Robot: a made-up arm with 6 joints.
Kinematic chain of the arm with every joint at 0, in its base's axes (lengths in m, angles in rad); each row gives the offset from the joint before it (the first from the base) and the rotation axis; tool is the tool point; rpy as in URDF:
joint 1: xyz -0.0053 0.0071 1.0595 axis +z
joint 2: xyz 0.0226 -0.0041 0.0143 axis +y
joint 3: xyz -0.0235 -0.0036 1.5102 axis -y
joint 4: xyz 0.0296 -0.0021 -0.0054 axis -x
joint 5: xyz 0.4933 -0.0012 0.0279 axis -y
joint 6: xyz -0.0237 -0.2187 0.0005 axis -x
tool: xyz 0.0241 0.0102 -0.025 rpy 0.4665 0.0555 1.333
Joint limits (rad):
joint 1: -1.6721..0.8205
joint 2: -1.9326..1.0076
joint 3: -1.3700..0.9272
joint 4: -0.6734..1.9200
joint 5: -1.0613..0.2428
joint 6: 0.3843..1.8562
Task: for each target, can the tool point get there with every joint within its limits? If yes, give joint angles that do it. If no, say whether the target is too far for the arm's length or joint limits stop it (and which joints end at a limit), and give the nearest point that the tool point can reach.
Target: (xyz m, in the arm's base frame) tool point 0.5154 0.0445 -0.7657
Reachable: no: joint limits stop it (at a limit: joint 1, joint 2, joint 3, joint 4) | nearest point -0.1058 0.8850 0.6726 | short by 1.778 m
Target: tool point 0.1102 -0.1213 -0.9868
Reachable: no: joint limits stop it (at a limit: joint 1, joint 2, joint 3, joint 4) | nearest point -0.4479 -0.7596 0.6704 | short by 1.862 m
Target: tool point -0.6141 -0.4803 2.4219
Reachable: yes | joints 0.5386 -0.8813 -0.4439 1.1237 -0.1180 0.7988
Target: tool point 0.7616 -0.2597 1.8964
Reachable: yes | joints -0.0311 0.4895 -1.0944 0.2428 -0.2522 1.5070
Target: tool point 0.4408 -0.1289 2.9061
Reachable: yes | joints -0.3416 0.0080 0.1984 1.6401 -0.8853 1.0756
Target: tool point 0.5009 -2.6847 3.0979
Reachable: no: too far | nearest point 0.3067 -1.6522 2.3150 | short by 1.310 m
